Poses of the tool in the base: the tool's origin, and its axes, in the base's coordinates. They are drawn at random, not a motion.
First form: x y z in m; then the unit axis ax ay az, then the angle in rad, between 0 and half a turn.
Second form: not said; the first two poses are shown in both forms.
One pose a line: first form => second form
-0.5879 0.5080 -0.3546 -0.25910 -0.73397 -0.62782 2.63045 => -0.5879 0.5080 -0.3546 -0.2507 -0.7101 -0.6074 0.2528
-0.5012 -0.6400 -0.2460 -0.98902 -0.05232 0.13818 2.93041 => -0.5012 -0.6400 -0.2460 -0.9835 -0.0520 0.1374 0.1054
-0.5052 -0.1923 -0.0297 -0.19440 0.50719 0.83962 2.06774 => -0.5052 -0.1923 -0.0297 -0.1670 0.4358 0.7215 0.5115
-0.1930 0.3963 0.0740 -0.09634 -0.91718 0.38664 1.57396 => -0.1930 0.3963 0.0740 -0.0682 -0.6496 0.2738 0.7060
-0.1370 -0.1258 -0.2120 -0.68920 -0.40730 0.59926 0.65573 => -0.1370 -0.1258 -0.2120 -0.2219 -0.1312 0.1930 0.9467
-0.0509 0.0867 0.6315 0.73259 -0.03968 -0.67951 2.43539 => -0.0509 0.0867 0.6315 0.6874 -0.0372 -0.6376 0.3458
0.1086 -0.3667 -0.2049 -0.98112 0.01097 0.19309 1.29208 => 0.1086 -0.3667 -0.2049 -0.5907 0.0066 0.1162 0.7985
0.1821 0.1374 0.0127 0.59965 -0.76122 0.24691 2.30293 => 0.1821 0.1374 0.0127 0.5477 -0.6953 0.2255 0.4071
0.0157 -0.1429 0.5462 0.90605 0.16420 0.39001 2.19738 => 0.0157 -0.1429 0.5462 0.8069 0.1462 0.3473 0.4548
